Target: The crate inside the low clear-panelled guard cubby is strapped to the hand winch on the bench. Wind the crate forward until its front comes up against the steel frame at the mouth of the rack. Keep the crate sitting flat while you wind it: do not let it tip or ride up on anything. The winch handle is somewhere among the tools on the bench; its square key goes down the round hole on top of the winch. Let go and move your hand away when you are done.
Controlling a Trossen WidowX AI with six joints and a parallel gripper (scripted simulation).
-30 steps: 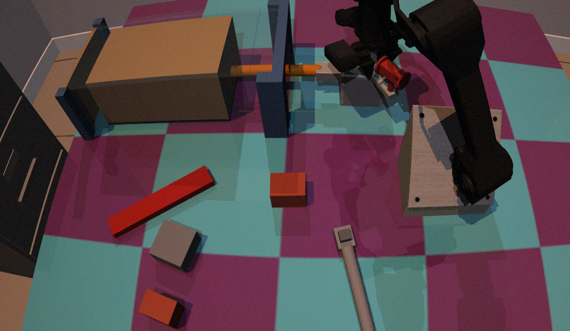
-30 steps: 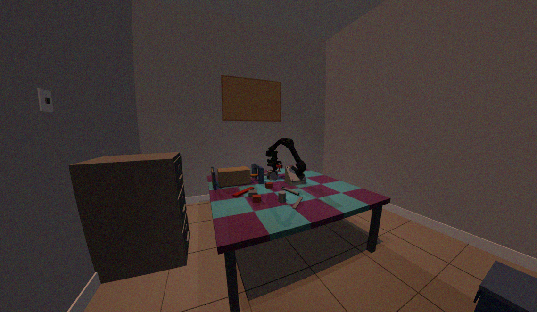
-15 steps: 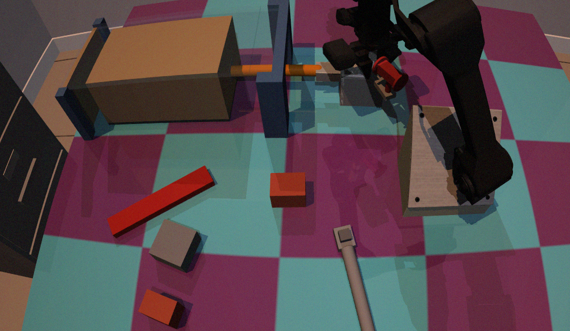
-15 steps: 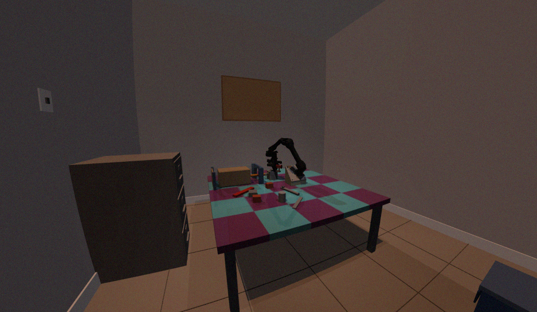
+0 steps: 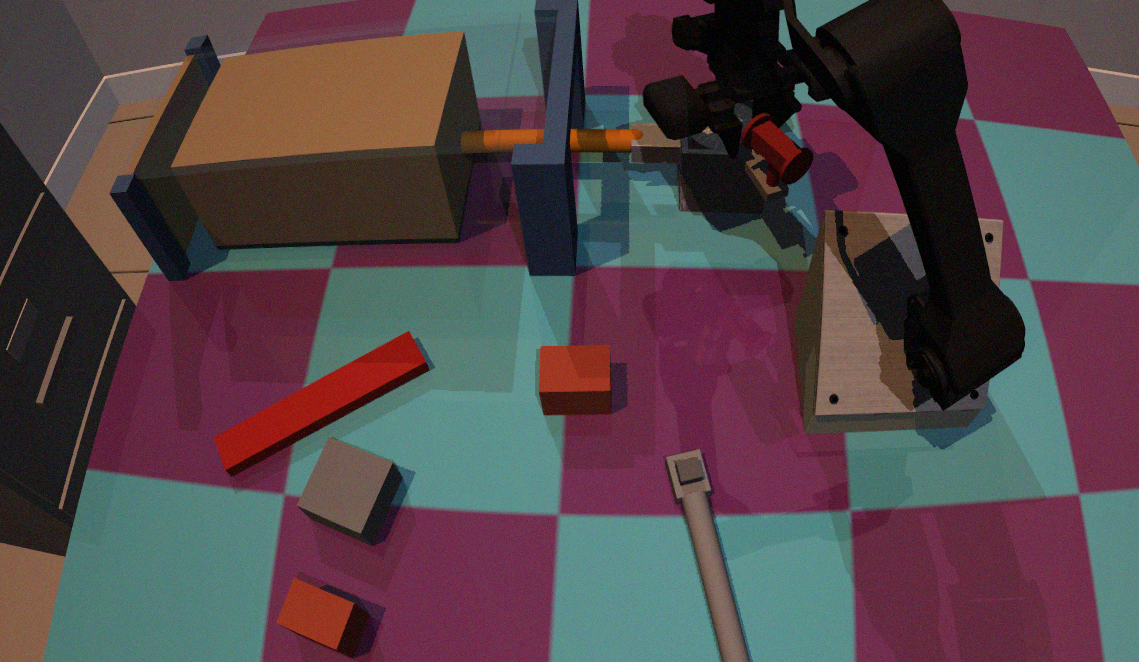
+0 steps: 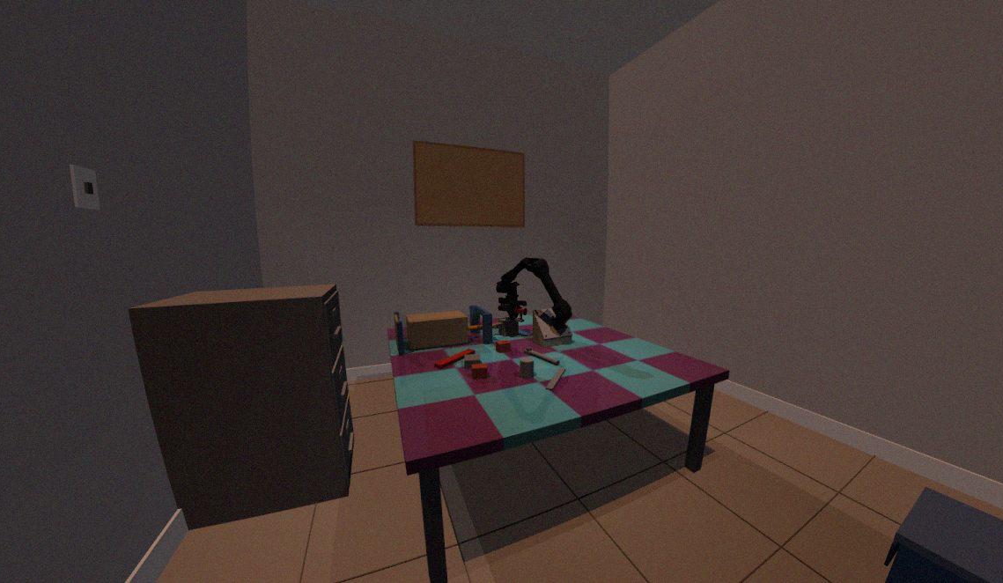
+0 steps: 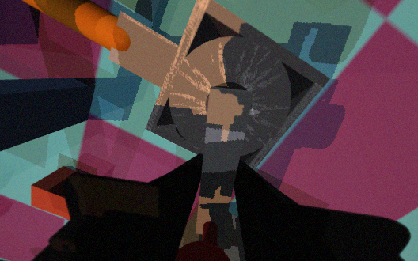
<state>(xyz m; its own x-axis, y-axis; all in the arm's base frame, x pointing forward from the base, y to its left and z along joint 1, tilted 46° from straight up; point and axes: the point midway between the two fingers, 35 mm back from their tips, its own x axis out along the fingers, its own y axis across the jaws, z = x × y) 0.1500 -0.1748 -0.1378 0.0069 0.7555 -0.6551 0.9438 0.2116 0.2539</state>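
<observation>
Right now the grey crank handle is 1 cm behind my gripper tip, 2 cm to the left of it and 2 cm above it. Also, from my gripper tip: blue steel frame (17 cm ahead, 5 cm to the right, 2 cm above); then red knob (2 cm behind, 5 cm to the left, 5 cm above); then grey winch (5 cm to the right, 6 cm below).
</observation>
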